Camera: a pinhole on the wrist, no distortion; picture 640 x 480 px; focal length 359.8 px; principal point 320.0 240.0 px. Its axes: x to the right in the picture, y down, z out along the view. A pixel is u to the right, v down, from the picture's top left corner.
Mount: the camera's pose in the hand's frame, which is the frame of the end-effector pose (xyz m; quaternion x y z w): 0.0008 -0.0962 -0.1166 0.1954 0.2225 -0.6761 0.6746
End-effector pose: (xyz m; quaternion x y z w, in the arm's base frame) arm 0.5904 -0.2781 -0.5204 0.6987 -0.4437 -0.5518 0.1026
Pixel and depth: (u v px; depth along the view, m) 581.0 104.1 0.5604
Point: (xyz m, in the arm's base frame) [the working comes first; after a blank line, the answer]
In the camera's frame: 0.4065 -0.2117 0.5604

0.8642 0.3475 -0.9078
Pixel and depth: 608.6 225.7 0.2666
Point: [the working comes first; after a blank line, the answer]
In the camera's frame: 0.2138 -0.0106 0.2666

0.8196 -0.0340 -0.7800
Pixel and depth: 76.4 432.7 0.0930
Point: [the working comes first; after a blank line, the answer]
In the camera's frame: -0.0630 0.0498 0.0930

0.6444 -0.2641 -0.6163
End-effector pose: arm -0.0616 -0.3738 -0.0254 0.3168 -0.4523 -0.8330 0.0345
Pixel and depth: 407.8 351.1 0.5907
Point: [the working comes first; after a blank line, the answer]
In the camera's frame: 0.1441 0.1824 0.5907

-0.2554 0.0850 -0.4399
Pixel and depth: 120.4 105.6 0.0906
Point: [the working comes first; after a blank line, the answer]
In the camera's frame: -0.0503 -0.0338 0.0906

-0.0072 -0.3103 -0.0981
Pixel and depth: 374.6 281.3 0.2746
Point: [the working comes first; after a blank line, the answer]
In the camera's frame: 0.0417 0.0315 0.2746

-0.0770 -0.1579 -0.2341
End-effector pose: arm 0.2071 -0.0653 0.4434 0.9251 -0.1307 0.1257 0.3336
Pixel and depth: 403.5 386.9 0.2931
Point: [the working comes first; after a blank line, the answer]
In the camera's frame: 0.0680 0.1197 0.2931

0.4437 0.0961 0.2386
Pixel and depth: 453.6 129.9 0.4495
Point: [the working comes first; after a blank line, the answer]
In the camera's frame: 0.1669 -0.1375 0.4495

0.2757 0.2103 -0.0046
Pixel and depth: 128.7 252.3 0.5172
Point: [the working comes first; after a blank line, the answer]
In the camera's frame: -0.2750 0.0177 0.5172

0.3651 -0.2540 0.0159
